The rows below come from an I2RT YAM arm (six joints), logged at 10 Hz.
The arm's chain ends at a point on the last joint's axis. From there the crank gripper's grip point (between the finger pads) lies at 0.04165 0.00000 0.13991 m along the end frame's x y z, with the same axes.
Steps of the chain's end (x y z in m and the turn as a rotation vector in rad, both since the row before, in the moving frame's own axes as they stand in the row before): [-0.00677 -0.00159 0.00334 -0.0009 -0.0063 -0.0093]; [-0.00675 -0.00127 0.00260 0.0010 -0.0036 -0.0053]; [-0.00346 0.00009 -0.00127 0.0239 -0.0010 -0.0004]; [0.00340 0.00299 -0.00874 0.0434 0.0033 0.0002]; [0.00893 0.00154 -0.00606 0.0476 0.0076 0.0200]
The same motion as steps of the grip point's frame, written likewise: [-0.00765 -0.00185 0.00360 -0.0009 -0.0063 -0.0093]; [-0.00725 -0.00163 0.00275 0.0010 -0.0036 -0.0053]; [-0.00360 -0.00327 -0.00127 0.0239 -0.0010 -0.0004]; [0.00386 -0.00307 -0.00901 0.0434 0.0033 0.0002]; [0.01005 -0.00427 -0.00652 0.0476 0.0076 0.0200]
